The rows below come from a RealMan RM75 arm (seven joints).
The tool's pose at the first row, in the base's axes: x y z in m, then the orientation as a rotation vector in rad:
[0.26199, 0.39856, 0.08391, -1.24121, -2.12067, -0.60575]
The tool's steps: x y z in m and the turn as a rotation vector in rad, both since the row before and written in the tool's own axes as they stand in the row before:
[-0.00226, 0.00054, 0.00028, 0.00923, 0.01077, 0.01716]
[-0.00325, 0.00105, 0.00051, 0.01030, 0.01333, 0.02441]
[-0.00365, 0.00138, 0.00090, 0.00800, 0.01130, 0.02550]
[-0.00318, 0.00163, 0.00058, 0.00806, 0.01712, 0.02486]
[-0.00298, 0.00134, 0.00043, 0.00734, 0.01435, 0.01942]
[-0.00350, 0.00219, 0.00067, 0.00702, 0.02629, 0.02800]
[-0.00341, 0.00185, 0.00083, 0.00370, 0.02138, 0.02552]
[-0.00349, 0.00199, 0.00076, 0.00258, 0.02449, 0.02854]
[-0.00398, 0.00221, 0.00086, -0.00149, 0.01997, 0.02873]
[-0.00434, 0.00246, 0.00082, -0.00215, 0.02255, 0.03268]
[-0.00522, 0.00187, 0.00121, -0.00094, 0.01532, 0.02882]
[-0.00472, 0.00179, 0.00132, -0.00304, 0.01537, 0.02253]
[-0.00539, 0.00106, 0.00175, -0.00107, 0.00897, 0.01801]
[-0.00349, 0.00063, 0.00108, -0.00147, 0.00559, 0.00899]
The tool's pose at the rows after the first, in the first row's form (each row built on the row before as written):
[0.26326, 0.39761, 0.08219, -1.24717, -2.09961, -0.59328]
[0.26523, 0.39643, 0.07961, -1.25801, -2.07109, -0.57777]
[0.26743, 0.39539, 0.07643, -1.27196, -2.04324, -0.56330]
[0.26971, 0.39452, 0.07376, -1.28186, -2.01103, -0.55216]
[0.27163, 0.39354, 0.07127, -1.28823, -1.98509, -0.54288]
[0.27432, 0.39275, 0.06816, -1.29632, -1.94298, -0.53629]
[0.27650, 0.39199, 0.06494, -1.30625, -1.90661, -0.53159]
[0.27875, 0.39119, 0.06162, -1.31759, -1.86538, -0.52815]
[0.28112, 0.39025, 0.05775, -1.33349, -1.82748, -0.52600]
[0.28366, 0.38914, 0.05352, -1.35140, -1.78437, -0.52377]
[0.28544, 0.38758, 0.04836, -1.36828, -1.74996, -0.51810]
[0.28691, 0.38636, 0.04350, -1.38115, -1.72016, -0.51781]
[0.28745, 0.38485, 0.03796, -1.39187, -1.69900, -0.51426]
[0.28770, 0.38382, 0.03441, -1.39730, -1.68749, -0.51402]

